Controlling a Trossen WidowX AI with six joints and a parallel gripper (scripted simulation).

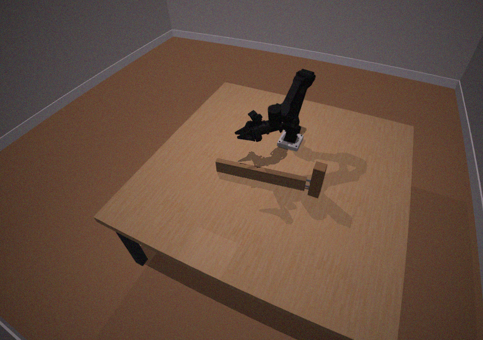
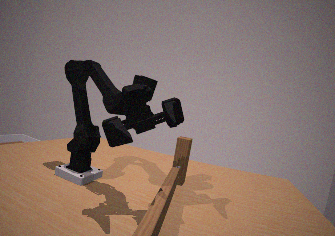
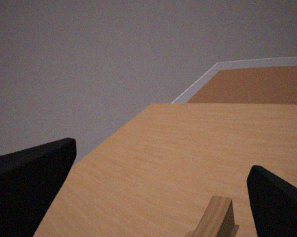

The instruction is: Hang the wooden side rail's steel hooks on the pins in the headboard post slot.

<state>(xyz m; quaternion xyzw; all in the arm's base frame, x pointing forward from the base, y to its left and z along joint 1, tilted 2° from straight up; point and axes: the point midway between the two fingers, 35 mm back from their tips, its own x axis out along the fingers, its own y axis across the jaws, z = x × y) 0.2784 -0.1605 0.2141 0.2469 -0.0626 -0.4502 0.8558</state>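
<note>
Right now my gripper tip is 390 mm to the right of the headboard post and 150 mm above it.
</note>
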